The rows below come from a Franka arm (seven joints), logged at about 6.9 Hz.
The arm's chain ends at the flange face. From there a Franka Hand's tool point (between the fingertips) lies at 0.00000 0.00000 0.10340 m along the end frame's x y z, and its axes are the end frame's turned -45 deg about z.
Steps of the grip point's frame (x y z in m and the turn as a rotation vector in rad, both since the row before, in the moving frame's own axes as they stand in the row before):
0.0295 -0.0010 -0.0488 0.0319 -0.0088 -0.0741
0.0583 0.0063 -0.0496 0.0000 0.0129 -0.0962
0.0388 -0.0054 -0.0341 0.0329 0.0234 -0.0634
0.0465 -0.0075 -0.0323 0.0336 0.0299 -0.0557
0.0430 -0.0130 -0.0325 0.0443 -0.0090 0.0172
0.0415 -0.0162 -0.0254 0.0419 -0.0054 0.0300
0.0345 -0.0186 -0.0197 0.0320 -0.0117 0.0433
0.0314 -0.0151 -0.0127 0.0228 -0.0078 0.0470
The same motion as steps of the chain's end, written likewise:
0.0232 -0.0200 -0.0487 0.0163 -0.0288 -0.0741
0.0448 -0.0358 -0.0496 0.0091 0.0091 -0.0962
0.0244 -0.0272 -0.0340 0.0398 -0.0067 -0.0634
0.0280 -0.0336 -0.0322 0.0449 -0.0026 -0.0557
0.0251 -0.0370 -0.0324 0.0250 -0.0377 0.0172
0.0213 -0.0381 -0.0253 0.0258 -0.0334 0.0300
0.0144 -0.0360 -0.0196 0.0144 -0.0309 0.0433
0.0137 -0.0317 -0.0127 0.0106 -0.0216 0.0470

